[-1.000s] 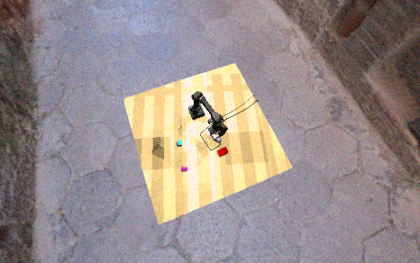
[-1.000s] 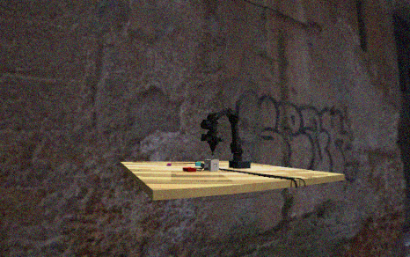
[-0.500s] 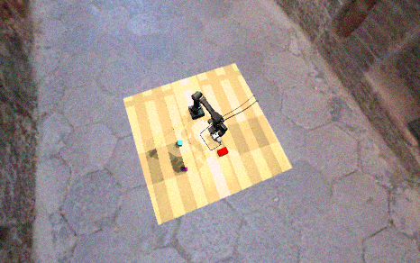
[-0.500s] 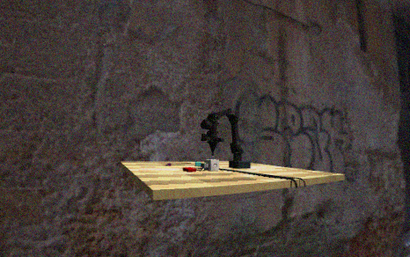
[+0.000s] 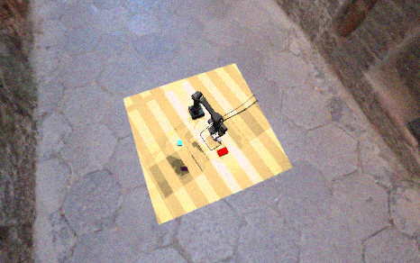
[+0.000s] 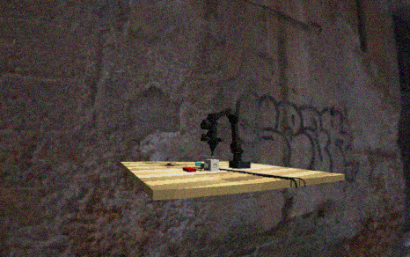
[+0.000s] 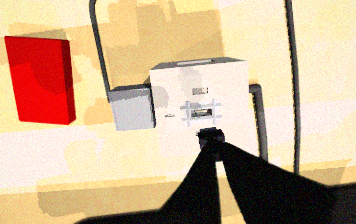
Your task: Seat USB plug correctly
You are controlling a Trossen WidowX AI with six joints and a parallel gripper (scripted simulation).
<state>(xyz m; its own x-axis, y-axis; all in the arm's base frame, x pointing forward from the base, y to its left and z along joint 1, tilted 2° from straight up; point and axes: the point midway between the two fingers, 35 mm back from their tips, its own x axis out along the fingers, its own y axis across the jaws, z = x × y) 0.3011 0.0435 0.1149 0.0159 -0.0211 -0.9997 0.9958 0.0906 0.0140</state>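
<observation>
Right now my gripper tip is 2 cm above the USB plug. The rest, counted from my gripper tip: cyan block: 11 cm behind, 33 cm to the right, 12 cm below; then red block: 17 cm ahead, 3 cm to the right, 12 cm below; then purple block: 12 cm ahead, 41 cm to the right, 13 cm below.
</observation>
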